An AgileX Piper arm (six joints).
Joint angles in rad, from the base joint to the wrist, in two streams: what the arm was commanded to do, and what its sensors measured. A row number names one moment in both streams.
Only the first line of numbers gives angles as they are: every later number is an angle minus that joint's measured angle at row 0.
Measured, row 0:
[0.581, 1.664, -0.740, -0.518, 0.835, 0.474]
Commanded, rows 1 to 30:
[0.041, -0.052, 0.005, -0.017, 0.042, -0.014]
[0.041, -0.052, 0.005, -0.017, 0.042, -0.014]
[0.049, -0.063, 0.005, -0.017, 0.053, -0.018]
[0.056, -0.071, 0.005, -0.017, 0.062, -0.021]
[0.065, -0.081, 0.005, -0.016, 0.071, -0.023]
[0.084, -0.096, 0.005, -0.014, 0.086, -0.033]
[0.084, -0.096, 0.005, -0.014, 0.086, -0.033]
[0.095, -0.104, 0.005, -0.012, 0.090, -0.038]
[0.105, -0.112, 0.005, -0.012, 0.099, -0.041]
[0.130, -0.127, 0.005, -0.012, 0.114, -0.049]
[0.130, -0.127, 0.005, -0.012, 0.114, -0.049]
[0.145, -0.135, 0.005, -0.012, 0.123, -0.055]
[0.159, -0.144, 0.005, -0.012, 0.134, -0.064]
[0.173, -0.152, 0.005, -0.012, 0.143, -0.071]
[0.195, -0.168, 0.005, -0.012, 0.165, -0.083]
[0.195, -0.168, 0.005, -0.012, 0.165, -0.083]
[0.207, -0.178, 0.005, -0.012, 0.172, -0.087]
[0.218, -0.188, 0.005, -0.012, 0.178, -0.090]
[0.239, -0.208, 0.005, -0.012, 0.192, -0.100]
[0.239, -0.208, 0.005, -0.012, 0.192, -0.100]
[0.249, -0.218, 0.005, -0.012, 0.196, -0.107]
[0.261, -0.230, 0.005, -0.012, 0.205, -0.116]
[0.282, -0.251, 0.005, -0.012, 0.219, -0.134]
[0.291, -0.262, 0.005, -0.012, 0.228, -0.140]
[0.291, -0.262, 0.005, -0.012, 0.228, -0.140]
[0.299, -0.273, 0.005, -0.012, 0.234, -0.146]
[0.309, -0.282, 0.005, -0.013, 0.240, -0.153]
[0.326, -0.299, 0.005, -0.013, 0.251, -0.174]
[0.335, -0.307, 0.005, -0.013, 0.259, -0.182]
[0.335, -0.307, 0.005, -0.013, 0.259, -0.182]
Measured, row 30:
[0.312, -0.283, 0.002, 0.015, 0.224, -0.147]
